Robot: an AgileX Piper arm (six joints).
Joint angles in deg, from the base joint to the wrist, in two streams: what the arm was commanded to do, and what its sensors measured. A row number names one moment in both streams.
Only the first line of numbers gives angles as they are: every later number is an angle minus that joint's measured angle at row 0.
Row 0, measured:
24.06, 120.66, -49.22, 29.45, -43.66, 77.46
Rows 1 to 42, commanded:
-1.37, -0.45, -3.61, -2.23, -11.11, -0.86
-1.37, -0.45, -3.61, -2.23, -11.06, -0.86
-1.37, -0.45, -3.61, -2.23, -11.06, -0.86
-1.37, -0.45, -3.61, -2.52, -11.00, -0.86
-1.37, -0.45, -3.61, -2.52, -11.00, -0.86
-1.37, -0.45, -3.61, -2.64, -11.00, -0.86
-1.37, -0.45, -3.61, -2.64, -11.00, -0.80
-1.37, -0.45, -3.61, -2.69, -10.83, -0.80
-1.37, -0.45, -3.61, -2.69, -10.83, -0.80
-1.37, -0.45, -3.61, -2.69, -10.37, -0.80
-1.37, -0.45, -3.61, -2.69, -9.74, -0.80
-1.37, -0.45, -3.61, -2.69, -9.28, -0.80
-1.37, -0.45, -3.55, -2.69, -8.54, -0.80
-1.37, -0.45, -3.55, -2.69, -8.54, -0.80
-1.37, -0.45, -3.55, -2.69, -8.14, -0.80
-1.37, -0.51, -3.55, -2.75, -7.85, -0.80
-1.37, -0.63, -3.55, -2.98, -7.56, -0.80
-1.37, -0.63, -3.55, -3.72, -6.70, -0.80
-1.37, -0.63, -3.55, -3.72, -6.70, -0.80
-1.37, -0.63, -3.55, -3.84, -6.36, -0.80
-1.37, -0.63, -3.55, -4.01, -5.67, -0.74
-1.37, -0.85, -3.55, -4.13, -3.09, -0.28
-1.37, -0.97, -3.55, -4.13, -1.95, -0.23
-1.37, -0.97, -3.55, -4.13, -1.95, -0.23
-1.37, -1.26, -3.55, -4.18, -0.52, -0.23
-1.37, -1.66, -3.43, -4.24, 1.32, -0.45
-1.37, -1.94, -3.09, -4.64, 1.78, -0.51
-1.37, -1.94, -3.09, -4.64, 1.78, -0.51
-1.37, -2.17, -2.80, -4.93, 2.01, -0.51
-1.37, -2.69, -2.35, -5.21, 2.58, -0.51
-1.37, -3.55, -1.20, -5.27, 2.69, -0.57
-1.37, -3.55, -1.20, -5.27, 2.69, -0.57
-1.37, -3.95, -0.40, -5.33, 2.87, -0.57
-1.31, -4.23, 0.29, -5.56, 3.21, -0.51
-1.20, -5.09, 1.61, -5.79, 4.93, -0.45
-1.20, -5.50, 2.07, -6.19, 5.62, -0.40
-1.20, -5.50, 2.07, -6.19, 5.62, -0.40
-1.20, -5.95, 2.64, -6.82, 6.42, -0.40
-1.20, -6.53, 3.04, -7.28, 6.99, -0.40
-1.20, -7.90, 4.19, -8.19, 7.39, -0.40
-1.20, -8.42, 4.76, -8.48, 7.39, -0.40
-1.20, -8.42, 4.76, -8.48, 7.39, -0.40
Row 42, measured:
-1.08, -6.13, 3.61, -6.53, 7.05, 0.18
